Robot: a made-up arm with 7 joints. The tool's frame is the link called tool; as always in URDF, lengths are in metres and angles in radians. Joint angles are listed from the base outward.
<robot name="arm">
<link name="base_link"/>
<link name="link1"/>
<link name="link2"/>
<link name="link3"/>
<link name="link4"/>
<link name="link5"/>
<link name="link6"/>
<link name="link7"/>
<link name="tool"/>
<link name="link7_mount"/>
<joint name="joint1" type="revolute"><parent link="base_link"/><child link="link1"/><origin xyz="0.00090 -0.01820 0.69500" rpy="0.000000 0.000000 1.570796"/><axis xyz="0 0 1"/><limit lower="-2.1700" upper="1.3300"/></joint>
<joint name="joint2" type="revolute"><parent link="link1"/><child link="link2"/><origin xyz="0.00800 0.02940 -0.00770" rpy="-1.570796 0.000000 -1.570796"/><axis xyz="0 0 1"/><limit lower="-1.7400" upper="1.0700"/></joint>
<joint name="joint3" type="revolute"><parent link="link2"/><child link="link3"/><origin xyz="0.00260 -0.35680 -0.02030" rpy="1.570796 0.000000 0.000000"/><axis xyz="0 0 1"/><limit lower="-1.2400" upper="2.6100"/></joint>
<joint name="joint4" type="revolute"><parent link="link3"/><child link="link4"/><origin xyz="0.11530 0.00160 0.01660" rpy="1.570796 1.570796 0.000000"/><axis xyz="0 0 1"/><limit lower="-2.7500" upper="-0.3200"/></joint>
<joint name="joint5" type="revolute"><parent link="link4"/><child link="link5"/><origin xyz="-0.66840 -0.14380 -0.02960" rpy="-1.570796 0.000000 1.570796"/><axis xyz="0 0 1"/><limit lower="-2.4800" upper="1.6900"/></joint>
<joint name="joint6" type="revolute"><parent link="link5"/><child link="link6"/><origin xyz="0.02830 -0.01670 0.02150" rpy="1.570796 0.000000 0.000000"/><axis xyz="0 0 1"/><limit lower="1.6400" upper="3.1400"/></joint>
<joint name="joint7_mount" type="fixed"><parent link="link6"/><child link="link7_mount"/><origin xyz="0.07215 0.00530 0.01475"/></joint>
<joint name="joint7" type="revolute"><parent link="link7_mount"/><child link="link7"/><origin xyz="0.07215 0.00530 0.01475" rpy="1.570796 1.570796 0.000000"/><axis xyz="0 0 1"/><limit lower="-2.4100" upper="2.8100"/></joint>
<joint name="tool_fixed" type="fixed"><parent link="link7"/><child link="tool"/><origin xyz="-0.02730 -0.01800 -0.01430" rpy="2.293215 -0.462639 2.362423"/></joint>
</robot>
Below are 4 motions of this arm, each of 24 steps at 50 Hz.
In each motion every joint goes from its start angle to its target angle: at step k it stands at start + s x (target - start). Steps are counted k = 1, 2, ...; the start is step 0. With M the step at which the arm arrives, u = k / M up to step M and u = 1 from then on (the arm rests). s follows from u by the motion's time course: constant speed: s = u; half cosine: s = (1 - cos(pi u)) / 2; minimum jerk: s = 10 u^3 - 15 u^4 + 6 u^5.
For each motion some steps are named. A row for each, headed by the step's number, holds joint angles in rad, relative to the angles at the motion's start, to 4 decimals.
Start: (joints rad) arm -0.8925 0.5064 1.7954 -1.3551 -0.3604 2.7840 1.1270
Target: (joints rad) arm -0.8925 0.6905 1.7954 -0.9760 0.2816 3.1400 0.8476
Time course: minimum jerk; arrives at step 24
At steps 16, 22, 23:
16: 0.0000 0.1455 0.0000 0.2995 0.5073 0.2813 -0.2208
22: 0.0000 0.1832 0.0000 0.3772 0.6387 0.3542 -0.2780
23: 0.0000 0.1840 0.0000 0.3788 0.6416 0.3558 -0.2792

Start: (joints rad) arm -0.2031 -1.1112 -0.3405 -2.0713 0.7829 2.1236 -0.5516
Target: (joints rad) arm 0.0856 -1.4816 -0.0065 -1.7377 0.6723 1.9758 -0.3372
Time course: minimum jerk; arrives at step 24
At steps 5, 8, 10, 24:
5: 0.0186 -0.0239 0.0215 0.0215 -0.0071 -0.0095 0.0138
8: 0.0606 -0.0777 0.0701 0.0700 -0.0232 -0.0310 0.0450
10: 0.1001 -0.1284 0.1158 0.1156 -0.0383 -0.0512 0.0743
24: 0.2887 -0.3704 0.3340 0.3336 -0.1106 -0.1478 0.2144

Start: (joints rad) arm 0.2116 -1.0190 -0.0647 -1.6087 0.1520 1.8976 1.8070
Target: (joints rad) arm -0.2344 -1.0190 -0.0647 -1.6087 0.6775 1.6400 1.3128
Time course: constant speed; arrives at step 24
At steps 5, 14, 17, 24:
5: -0.0929 0.0000 0.0000 0.0000 0.1095 -0.0537 -0.1030
14: -0.2602 0.0000 0.0000 0.0000 0.3065 -0.1503 -0.2883
17: -0.3159 0.0000 0.0000 0.0000 0.3722 -0.1825 -0.3501
24: -0.4460 0.0000 0.0000 0.0000 0.5255 -0.2576 -0.4942

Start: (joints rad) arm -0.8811 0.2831 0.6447 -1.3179 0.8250 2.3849 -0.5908
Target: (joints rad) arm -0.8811 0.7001 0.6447 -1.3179 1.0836 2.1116 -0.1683
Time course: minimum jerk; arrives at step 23
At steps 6, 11, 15, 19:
6: 0.0000 0.0481 0.0000 0.0000 0.0298 -0.0315 0.0487
11: 0.0000 0.1915 0.0000 0.0000 0.1188 -0.1255 0.1941
15: 0.0000 0.3203 0.0000 0.0000 0.1987 -0.2099 0.3246
19: 0.0000 0.4004 0.0000 0.0000 0.2483 -0.2624 0.4057

